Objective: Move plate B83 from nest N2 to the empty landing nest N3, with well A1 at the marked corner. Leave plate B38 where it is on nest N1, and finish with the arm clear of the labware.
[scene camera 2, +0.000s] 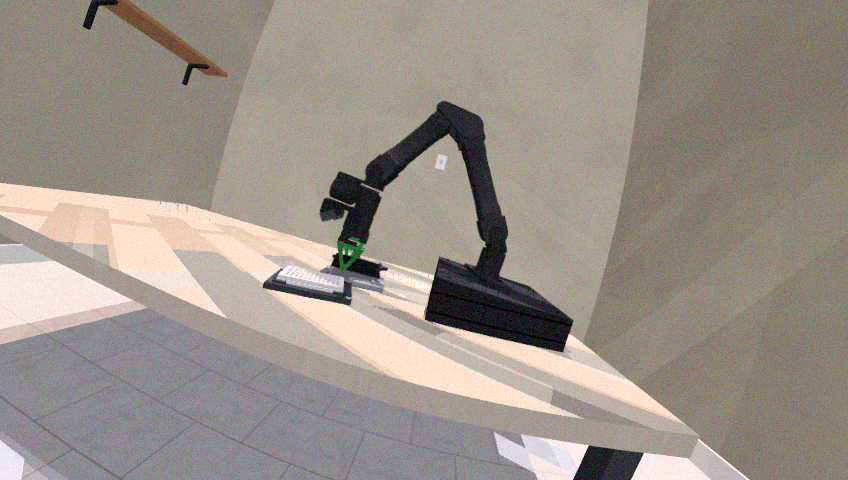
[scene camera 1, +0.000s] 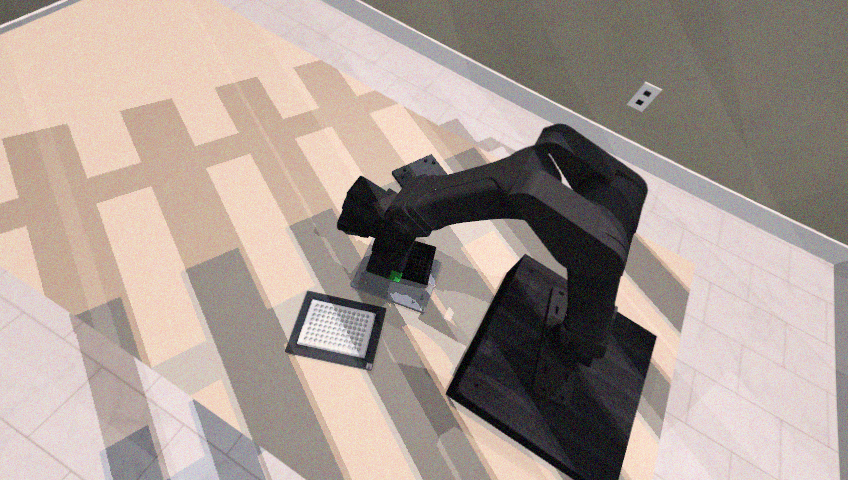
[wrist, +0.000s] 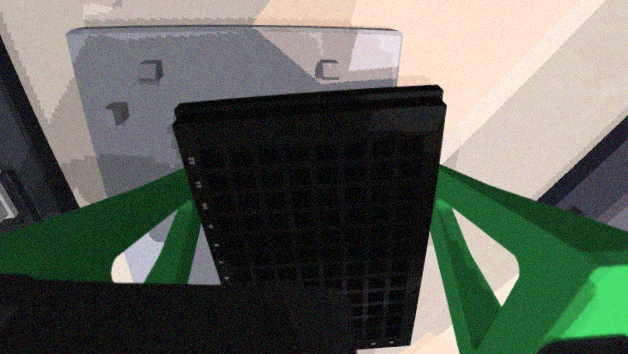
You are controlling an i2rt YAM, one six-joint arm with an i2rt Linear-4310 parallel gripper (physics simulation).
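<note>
The black well plate, B83 by the task [scene camera 1: 423,261] [scene camera 2: 367,268] [wrist: 310,200], is between the green fingers of my gripper [scene camera 1: 395,276] [scene camera 2: 351,255] [wrist: 314,177], which is shut on it. The plate is low over the grey nest [scene camera 1: 407,300] [scene camera 2: 365,284] [wrist: 235,65]. In the wrist view it is shifted right of that nest, with several locating posts visible beyond it. Numbers run down its left edge; well A1 is hidden or unreadable. The white plate, likely B38 [scene camera 1: 336,327] [scene camera 2: 312,278], sits in a dark nest [scene camera 1: 330,356] [scene camera 2: 309,293] [wrist: 25,150].
Another dark nest [scene camera 1: 422,169] [wrist: 600,175] lies behind the arm, partly hidden, at the right in the wrist view. The black arm base [scene camera 1: 559,404] [scene camera 2: 499,315] stands right of the nests. Nest labels are too small to read. Striped shadows cross the table.
</note>
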